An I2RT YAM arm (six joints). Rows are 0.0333 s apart.
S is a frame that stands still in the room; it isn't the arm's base.
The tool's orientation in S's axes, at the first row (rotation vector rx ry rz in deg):
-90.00 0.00 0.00
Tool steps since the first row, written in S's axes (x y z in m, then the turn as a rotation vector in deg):
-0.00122 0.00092 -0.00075 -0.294 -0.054 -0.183
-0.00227 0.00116 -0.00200 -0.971 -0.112 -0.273
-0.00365 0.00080 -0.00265 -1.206 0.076 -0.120
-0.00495 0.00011 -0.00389 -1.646 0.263 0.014
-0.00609 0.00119 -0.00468 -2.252 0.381 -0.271
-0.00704 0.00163 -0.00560 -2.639 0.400 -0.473
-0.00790 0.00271 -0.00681 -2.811 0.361 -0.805
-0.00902 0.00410 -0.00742 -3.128 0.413 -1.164
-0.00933 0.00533 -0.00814 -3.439 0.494 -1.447
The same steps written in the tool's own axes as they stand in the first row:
-0.00122 0.00075 0.00092 -0.294 0.183 -0.054
-0.00227 0.00200 0.00116 -0.971 0.273 -0.112
-0.00365 0.00265 0.00080 -1.206 0.120 0.076
-0.00495 0.00389 0.00011 -1.646 -0.014 0.263
-0.00609 0.00468 0.00119 -2.252 0.271 0.381
-0.00704 0.00560 0.00163 -2.639 0.473 0.400
-0.00790 0.00681 0.00271 -2.811 0.805 0.361
-0.00902 0.00742 0.00410 -3.128 1.164 0.413
-0.00933 0.00814 0.00533 -3.439 1.447 0.494

